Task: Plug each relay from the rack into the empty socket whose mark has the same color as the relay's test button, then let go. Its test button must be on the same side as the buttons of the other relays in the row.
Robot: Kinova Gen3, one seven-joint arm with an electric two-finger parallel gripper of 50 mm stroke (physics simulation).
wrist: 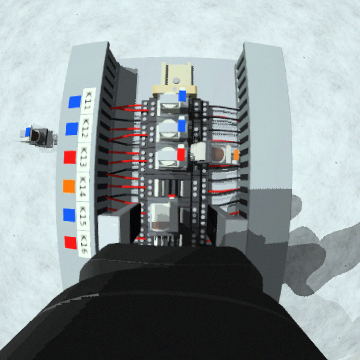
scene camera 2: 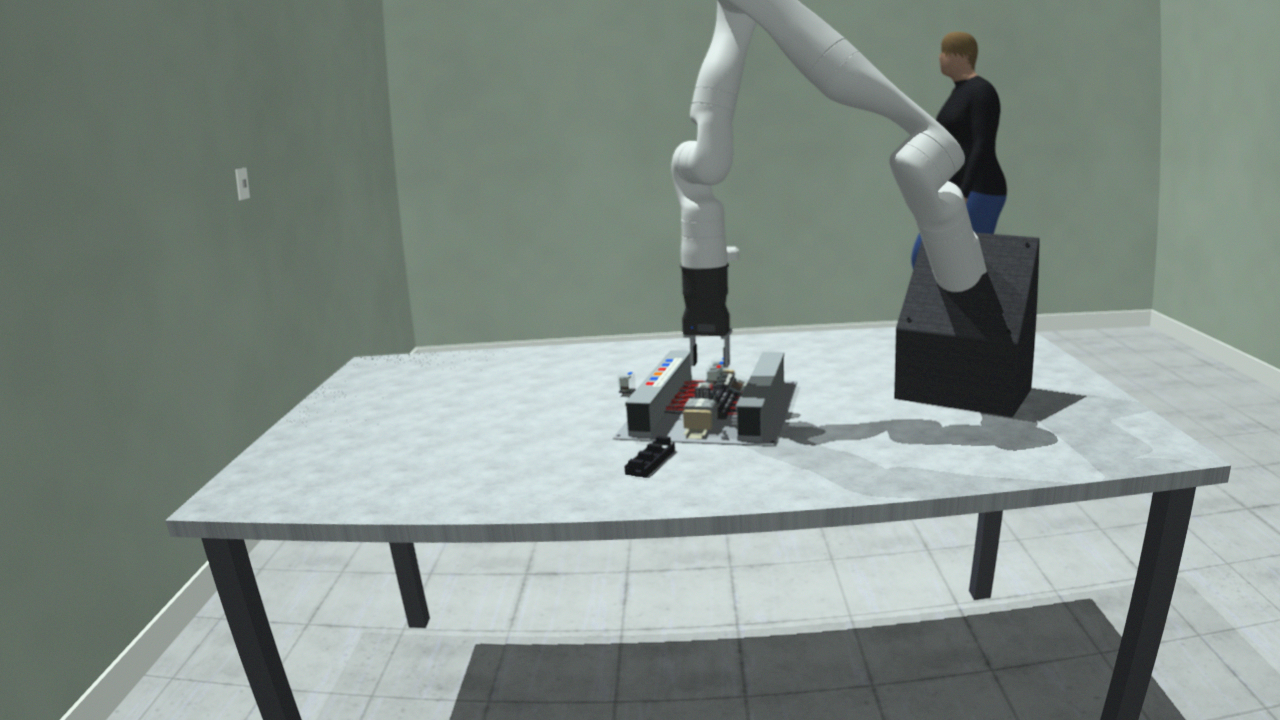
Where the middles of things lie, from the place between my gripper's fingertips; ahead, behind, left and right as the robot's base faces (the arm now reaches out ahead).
Right now my hand is 20 mm to the left of the panel (scene camera 2: pixel 672 426) and 90 mm above it. The rest, counted from my hand: black rack (scene camera 2: pixel 642 465) (90 mm ahead, 210 mm to the left, 80 mm below).
